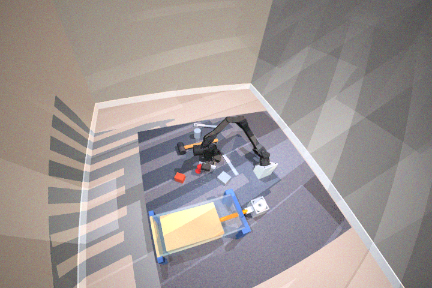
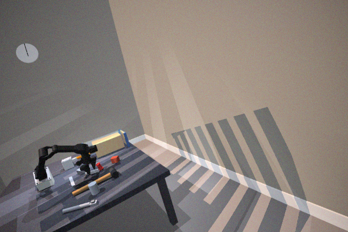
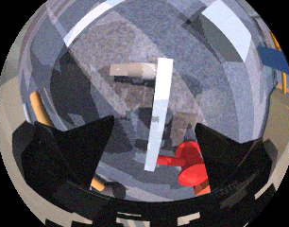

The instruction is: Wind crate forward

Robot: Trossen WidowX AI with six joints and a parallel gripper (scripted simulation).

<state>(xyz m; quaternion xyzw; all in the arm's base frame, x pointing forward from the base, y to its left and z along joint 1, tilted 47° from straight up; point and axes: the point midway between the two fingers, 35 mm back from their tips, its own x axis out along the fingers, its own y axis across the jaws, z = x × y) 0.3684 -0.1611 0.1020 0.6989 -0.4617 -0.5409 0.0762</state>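
Now: the winch handle 20 mm ahead of my gripper tip. From my gripper tip the other things lie so: flat bar 170 mm behind, 40 mm to the left, 20 mm below; red knob 60 mm ahead, 10 mm above; grey block 140 mm to the left, 70 mm behind.
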